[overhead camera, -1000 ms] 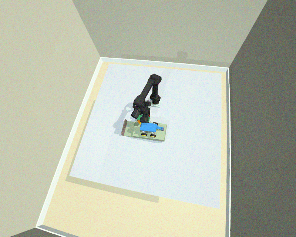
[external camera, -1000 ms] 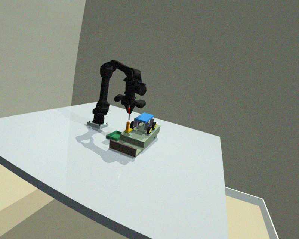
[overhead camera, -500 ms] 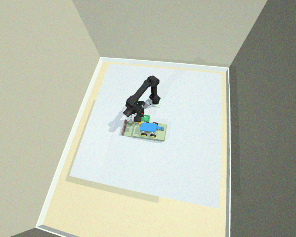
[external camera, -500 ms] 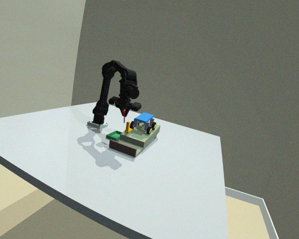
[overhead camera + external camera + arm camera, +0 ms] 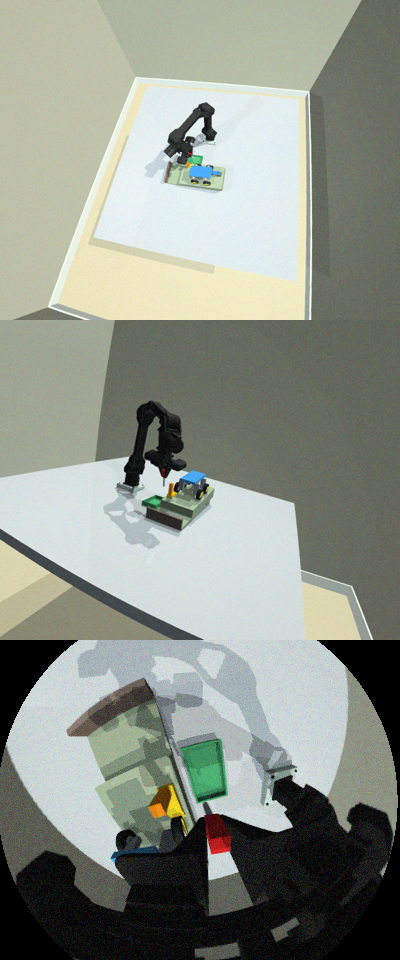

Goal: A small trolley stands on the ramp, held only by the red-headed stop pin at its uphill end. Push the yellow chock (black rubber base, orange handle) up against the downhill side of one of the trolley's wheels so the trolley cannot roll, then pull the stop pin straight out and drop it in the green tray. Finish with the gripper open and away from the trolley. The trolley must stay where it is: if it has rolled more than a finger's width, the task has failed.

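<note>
The red-headed stop pin is right at my gripper tip. Also, from my gripper tip: blue-topped trolley 110 mm ahead, 80 mm to the left, 20 mm below; green tray 20 mm behind, 140 mm below; yellow chock 50 mm ahead, 50 mm below.
</note>
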